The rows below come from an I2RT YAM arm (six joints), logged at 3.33 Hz.
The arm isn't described. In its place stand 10 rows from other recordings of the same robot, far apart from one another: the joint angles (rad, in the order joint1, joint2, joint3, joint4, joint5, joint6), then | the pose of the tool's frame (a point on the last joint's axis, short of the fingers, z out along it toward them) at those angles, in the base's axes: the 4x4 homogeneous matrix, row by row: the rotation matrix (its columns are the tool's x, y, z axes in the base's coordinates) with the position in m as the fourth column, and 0 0 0 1 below.
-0.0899, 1.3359, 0.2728, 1.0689, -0.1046, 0.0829 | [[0.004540, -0.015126, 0.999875, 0.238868], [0.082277, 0.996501, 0.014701, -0.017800], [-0.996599, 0.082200, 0.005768, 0.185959], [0, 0, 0, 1]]
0.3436, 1.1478, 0.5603, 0.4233, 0.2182, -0.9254 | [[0.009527, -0.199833, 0.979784, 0.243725], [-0.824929, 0.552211, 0.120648, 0.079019], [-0.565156, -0.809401, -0.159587, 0.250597], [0, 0, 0, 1]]
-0.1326, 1.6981, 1.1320, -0.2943, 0.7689, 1.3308 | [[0.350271, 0.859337, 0.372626, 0.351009], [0.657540, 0.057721, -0.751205, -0.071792], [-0.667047, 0.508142, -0.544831, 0.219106], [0, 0, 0, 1]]
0.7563, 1.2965, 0.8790, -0.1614, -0.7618, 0.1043 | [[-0.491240, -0.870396, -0.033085, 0.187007], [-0.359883, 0.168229, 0.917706, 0.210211], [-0.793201, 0.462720, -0.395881, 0.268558], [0, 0, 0, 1]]
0.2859, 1.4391, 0.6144, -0.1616, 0.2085, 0.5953 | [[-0.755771, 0.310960, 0.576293, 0.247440], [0.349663, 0.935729, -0.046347, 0.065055], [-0.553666, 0.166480, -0.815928, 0.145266], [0, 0, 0, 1]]
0.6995, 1.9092, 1.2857, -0.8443, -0.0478, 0.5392 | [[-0.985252, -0.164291, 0.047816, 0.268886], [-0.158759, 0.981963, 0.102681, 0.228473], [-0.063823, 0.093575, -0.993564, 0.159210], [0, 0, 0, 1]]
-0.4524, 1.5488, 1.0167, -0.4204, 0.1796, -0.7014 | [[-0.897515, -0.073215, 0.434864, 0.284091], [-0.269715, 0.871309, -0.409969, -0.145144], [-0.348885, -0.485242, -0.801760, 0.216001], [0, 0, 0, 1]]
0.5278, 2.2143, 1.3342, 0.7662, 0.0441, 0.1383 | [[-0.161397, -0.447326, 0.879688, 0.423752], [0.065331, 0.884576, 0.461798, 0.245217], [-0.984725, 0.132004, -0.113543, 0.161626], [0, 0, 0, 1]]
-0.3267, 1.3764, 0.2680, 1.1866, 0.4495, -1.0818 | [[-0.582604, 0.393814, 0.710974, 0.220194], [-0.642105, 0.313266, -0.699690, -0.090943], [-0.498271, -0.864162, 0.070360, 0.188309], [0, 0, 0, 1]]
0.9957, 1.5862, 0.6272, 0.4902, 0.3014, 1.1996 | [[-0.701645, -0.009398, 0.712465, 0.177612], [0.553592, 0.622326, 0.553395, 0.254586], [-0.448586, 0.782702, -0.431449, 0.162576], [0, 0, 0, 1]]
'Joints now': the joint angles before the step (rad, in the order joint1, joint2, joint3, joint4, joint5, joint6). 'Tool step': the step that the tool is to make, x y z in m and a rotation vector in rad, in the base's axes. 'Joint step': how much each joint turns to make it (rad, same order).
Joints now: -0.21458, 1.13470, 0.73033, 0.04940, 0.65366, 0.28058
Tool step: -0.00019, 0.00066, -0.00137, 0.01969, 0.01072, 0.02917
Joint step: -0.00154, -0.00189, 0.00155, -0.02175, -0.03473, 0.00609
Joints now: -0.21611, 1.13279, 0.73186, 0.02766, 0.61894, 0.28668
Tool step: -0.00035, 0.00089, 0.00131, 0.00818, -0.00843, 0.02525
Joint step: 0.00001, -0.00646, 0.00001, 0.00000, -0.02708, 0.00001
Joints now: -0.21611, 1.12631, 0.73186, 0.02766, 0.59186, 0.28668
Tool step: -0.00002, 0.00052, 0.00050, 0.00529, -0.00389, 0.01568
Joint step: 0.00002, -0.00269, -0.00002, -0.00001, -0.01677, 0.00001
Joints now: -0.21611, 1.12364, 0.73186, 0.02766, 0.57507, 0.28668
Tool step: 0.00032, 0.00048, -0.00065, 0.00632, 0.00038, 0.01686
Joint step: 0.00000, 0.00002, -0.00151, 0.00002, -0.01793, -0.00039
